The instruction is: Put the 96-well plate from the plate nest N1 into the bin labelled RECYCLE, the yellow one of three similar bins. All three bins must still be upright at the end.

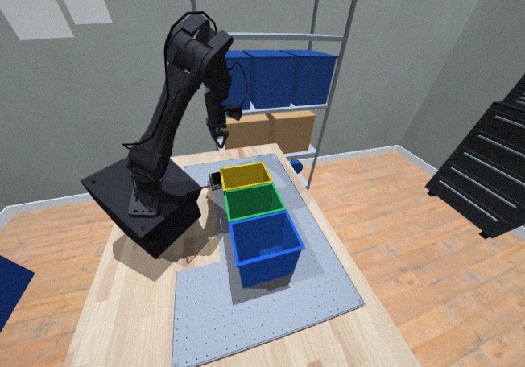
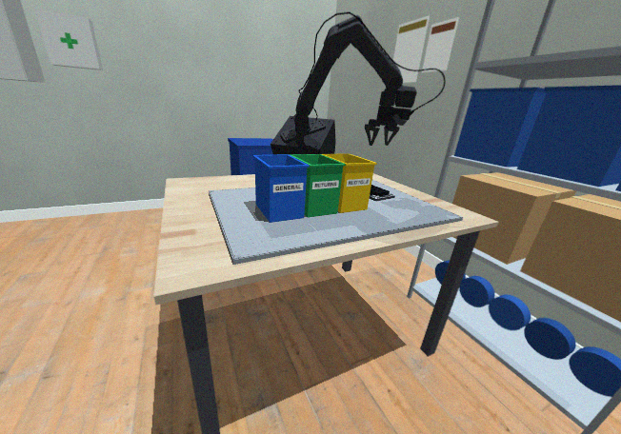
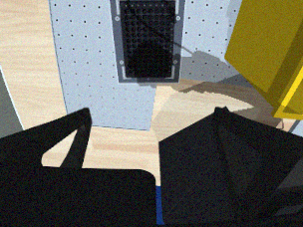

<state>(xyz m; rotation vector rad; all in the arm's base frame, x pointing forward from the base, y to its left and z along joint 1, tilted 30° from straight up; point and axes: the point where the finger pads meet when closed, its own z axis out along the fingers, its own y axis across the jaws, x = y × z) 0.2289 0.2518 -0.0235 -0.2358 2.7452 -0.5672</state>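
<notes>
The black 96-well plate is 20 cm below my hand. Also, from my hand: green returns bin: 7 cm ahead, 34 cm to the right, 13 cm below; then yellow recycle bin: 7 cm ahead, 20 cm to the right, 13 cm below; then plate nest N1: 22 cm below.
</notes>
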